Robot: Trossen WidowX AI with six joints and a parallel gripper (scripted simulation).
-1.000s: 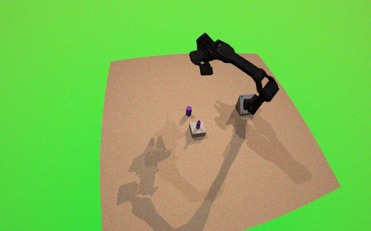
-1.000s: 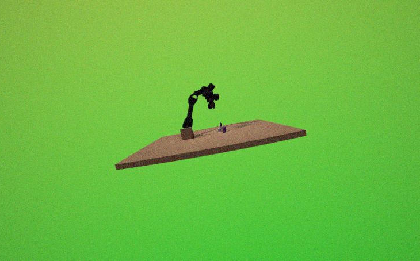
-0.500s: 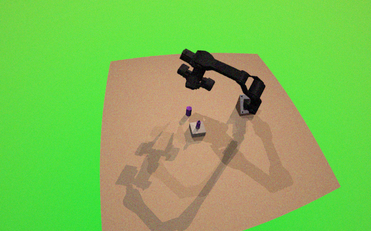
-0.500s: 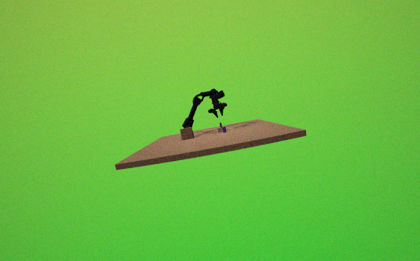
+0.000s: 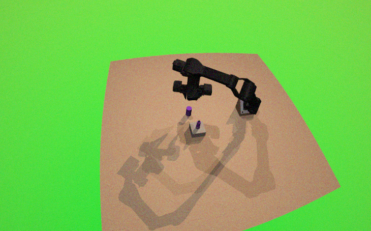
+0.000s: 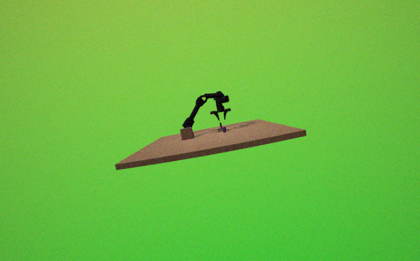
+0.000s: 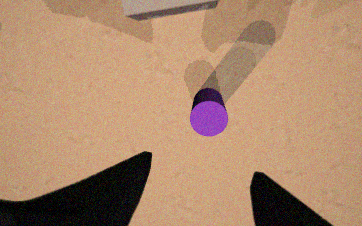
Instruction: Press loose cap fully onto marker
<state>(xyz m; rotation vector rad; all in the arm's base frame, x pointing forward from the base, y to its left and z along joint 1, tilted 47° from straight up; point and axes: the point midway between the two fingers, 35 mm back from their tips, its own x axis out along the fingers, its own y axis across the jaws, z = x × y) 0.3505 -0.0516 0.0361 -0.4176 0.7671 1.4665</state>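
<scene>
The purple marker cap is 9 cm below my gripper tip.
</scene>
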